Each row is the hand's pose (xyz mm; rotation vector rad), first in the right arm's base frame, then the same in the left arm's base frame.
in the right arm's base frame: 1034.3 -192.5 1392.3 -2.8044 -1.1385 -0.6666
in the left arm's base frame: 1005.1 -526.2 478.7 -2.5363 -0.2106 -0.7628
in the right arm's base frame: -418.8 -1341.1 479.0 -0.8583 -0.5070 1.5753
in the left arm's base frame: -741.9 -296.6 -598.5 -0.4297 -0.6226 0.9550
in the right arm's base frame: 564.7 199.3 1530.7 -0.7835 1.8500 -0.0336
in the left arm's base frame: 746.9 -124.2 884.8 0.0465 1.9300 0.2292
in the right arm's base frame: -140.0 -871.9 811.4 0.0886 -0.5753 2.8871
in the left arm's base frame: -307.8 -242.3 -132.6 0.1183 -1.2181 2.1954
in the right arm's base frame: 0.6 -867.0 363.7 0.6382 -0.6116 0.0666
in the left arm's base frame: -150.6 -51.9 -531.7 1.0364 -0.7021 -0.5799
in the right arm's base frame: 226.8 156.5 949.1 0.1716 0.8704 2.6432
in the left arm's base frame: 462.9 295.3 440.2 0.5367 0.0368 2.3741
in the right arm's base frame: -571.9 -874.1 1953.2 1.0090 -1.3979 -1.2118
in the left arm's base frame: -769.9 -691.1 904.3 1.0382 -1.2870 -2.0542
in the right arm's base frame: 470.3 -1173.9 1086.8 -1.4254 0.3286 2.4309
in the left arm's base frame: 89.1 -859.1 -173.0 -0.8960 -0.0403 1.9715
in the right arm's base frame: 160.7 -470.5 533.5 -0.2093 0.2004 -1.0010
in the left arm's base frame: 155.7 84.6 -216.7 0.3486 0.6096 -1.3459
